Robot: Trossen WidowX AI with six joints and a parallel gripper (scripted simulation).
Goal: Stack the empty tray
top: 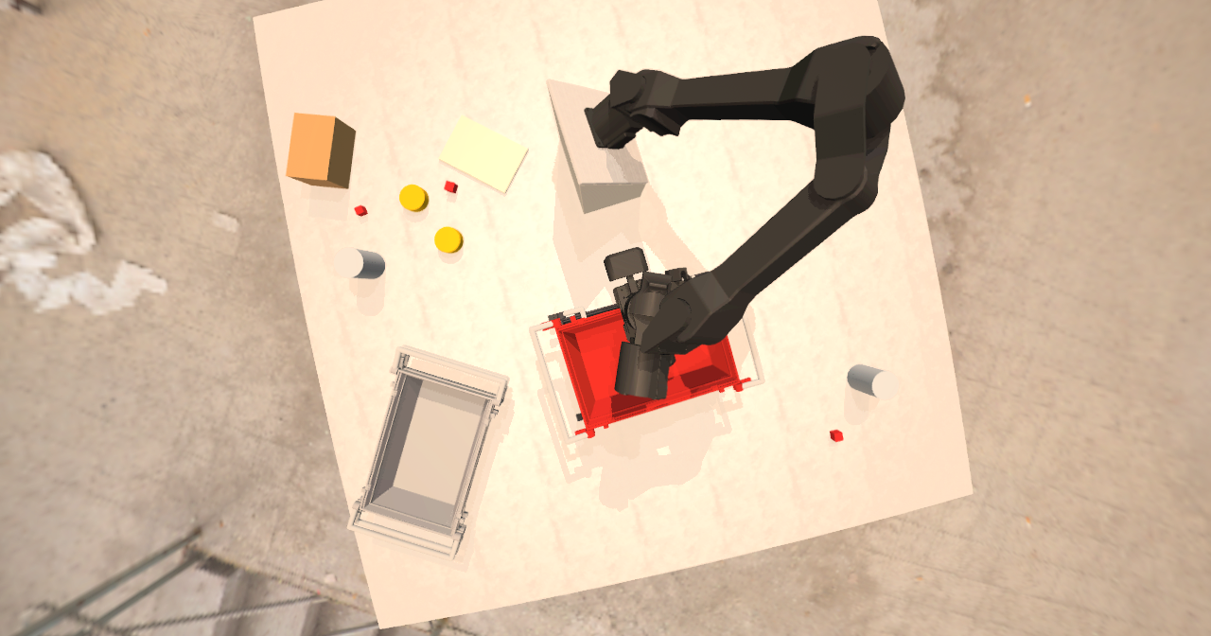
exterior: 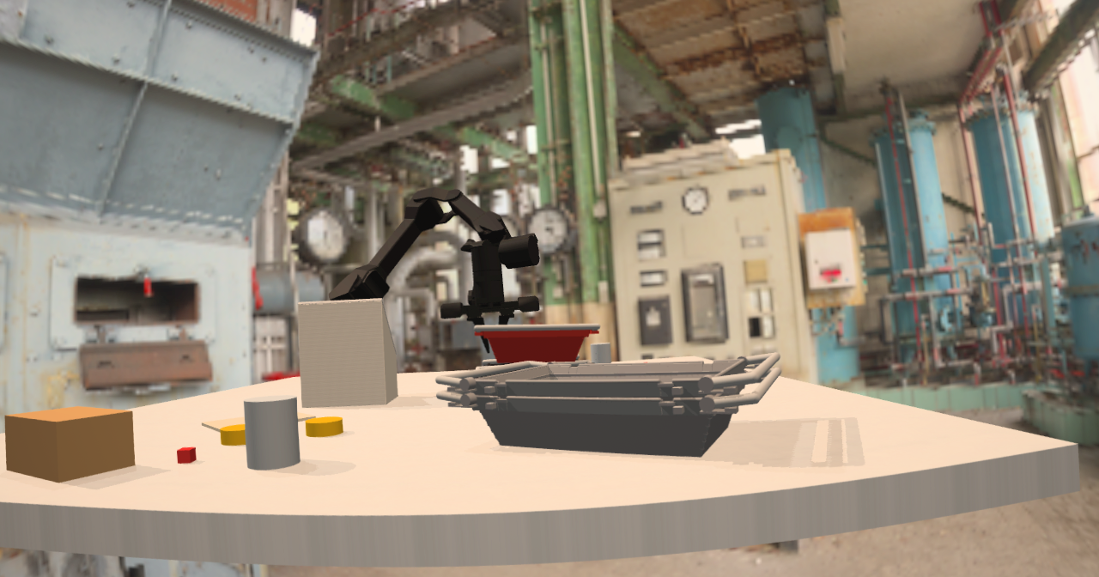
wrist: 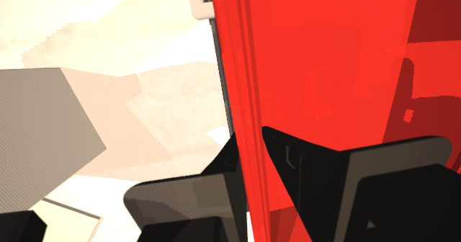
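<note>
Now: gripper tip 8 cm short of the red tray and 3 cm below it. Round my gripper tip: pale flat plate 38 cm behind, 17 cm to the right, 8 cm below; then orange box 48 cm behind, 47 cm to the right, 5 cm below.
</note>
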